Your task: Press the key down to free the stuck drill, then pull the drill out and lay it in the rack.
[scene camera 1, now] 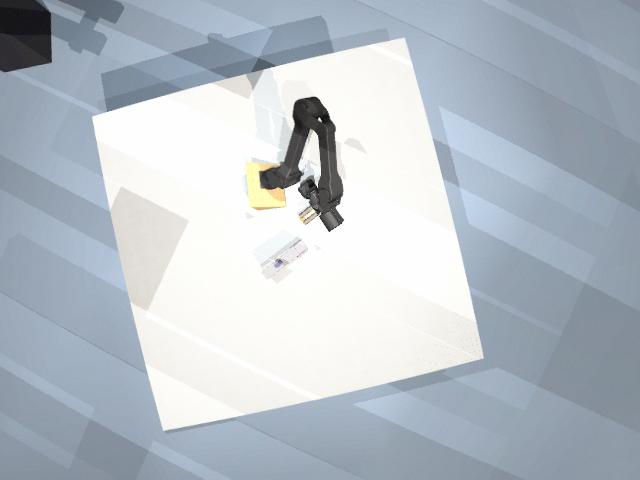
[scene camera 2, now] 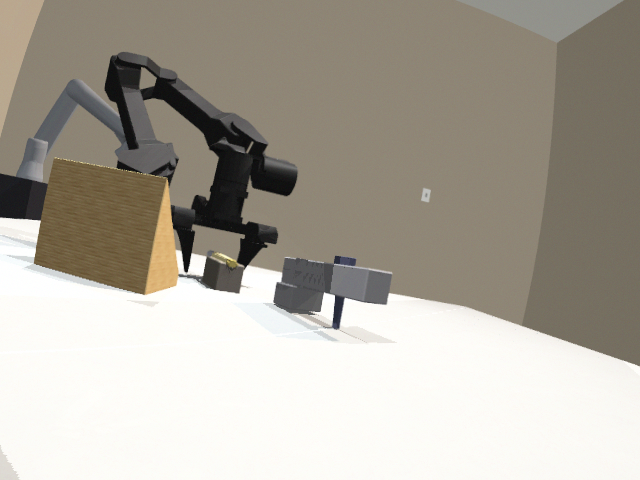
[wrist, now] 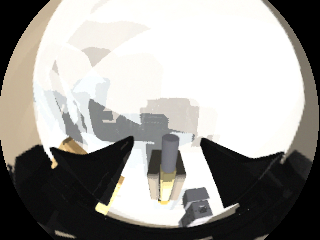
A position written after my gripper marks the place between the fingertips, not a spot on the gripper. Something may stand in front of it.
Note:
My gripper (scene camera 2: 210, 276) is open, with nothing in its grasp. I also see a drill (wrist: 169, 142), a rack block (scene camera 2: 217, 274) and a grey housing (scene camera 2: 303, 283).
My gripper shows as well in the wrist view (wrist: 167, 141). The rack block is seen too in the wrist view (wrist: 153, 175). The grey housing also shows in the wrist view (wrist: 195, 201).

